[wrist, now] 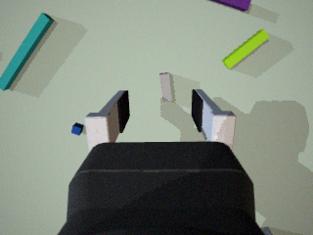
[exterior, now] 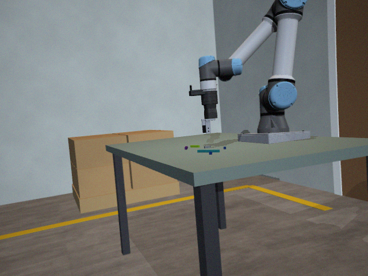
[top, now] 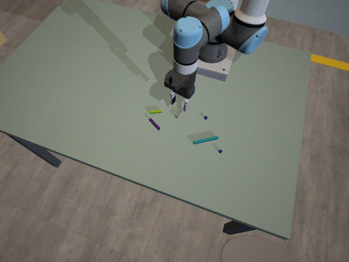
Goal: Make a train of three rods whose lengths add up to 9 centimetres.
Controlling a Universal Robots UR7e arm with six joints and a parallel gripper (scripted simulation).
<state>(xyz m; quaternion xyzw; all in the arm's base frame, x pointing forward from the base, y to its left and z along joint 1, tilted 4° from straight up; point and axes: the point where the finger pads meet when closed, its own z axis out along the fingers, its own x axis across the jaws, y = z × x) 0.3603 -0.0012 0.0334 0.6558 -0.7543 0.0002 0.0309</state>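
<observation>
Now: the grey rod 80 mm below my hand and 10 mm to the right of it. Round my hand: lime rod 90 mm to the right, 80 mm below, 30 mm ahead; purple rod 80 mm below, 80 mm ahead, 70 mm to the right; turquoise rod 140 mm to the left, 80 mm below, 60 mm ahead.
</observation>
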